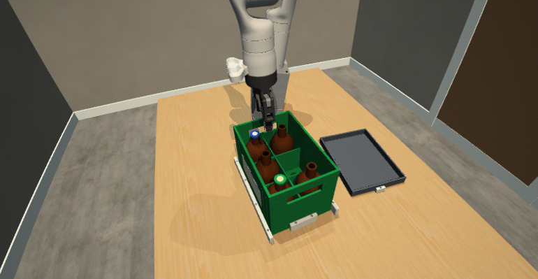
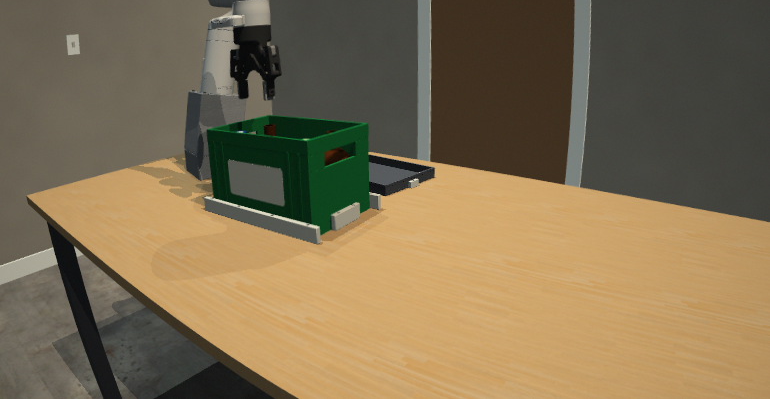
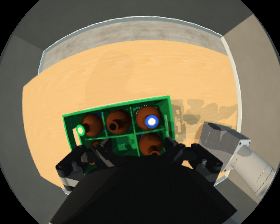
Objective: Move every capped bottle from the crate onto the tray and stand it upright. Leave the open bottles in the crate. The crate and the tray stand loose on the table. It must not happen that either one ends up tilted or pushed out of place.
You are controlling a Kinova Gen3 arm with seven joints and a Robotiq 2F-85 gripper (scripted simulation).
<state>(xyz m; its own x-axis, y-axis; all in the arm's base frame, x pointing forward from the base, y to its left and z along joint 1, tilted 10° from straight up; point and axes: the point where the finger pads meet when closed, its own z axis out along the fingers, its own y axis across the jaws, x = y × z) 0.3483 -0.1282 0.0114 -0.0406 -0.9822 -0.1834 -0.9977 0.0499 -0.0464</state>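
My gripper is now 15 cm above the green crate, 5 cm short of it and 3 cm to the right of it. Round my hand: dark tray (32 cm to the left, 22 cm below, 4 cm ahead).
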